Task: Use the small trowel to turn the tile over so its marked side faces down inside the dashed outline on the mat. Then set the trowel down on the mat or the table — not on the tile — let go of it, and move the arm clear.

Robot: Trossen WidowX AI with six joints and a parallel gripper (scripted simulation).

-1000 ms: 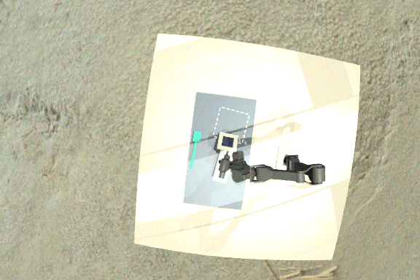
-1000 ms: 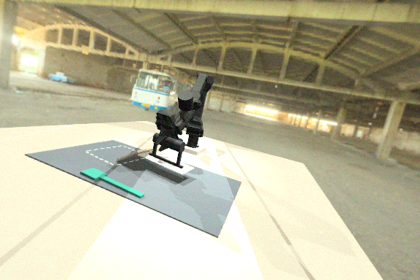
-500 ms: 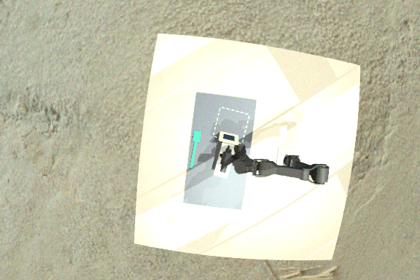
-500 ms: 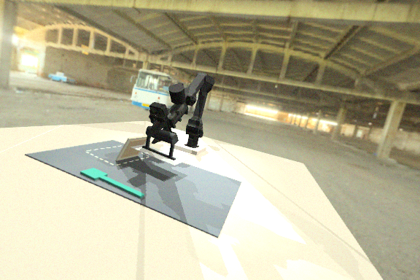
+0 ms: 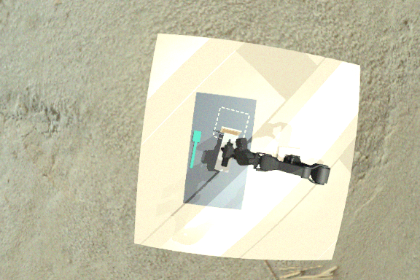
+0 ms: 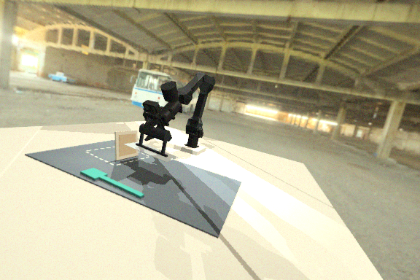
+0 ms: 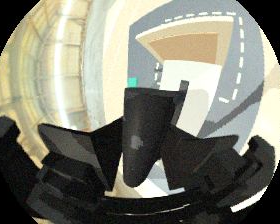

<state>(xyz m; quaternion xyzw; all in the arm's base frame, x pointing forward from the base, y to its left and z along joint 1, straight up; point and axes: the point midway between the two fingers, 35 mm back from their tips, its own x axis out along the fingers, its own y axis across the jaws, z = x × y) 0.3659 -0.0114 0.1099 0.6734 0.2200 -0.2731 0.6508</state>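
Right now the cream tile is 3 cm behind my gripper tip, 10 cm to the right of it and 7 cm below it. Also, from my gripper tip: green trowel: 15 cm ahead, 2 cm to the left, 10 cm below; grey mat: 1 cm ahead, 4 cm to the left, 13 cm below.
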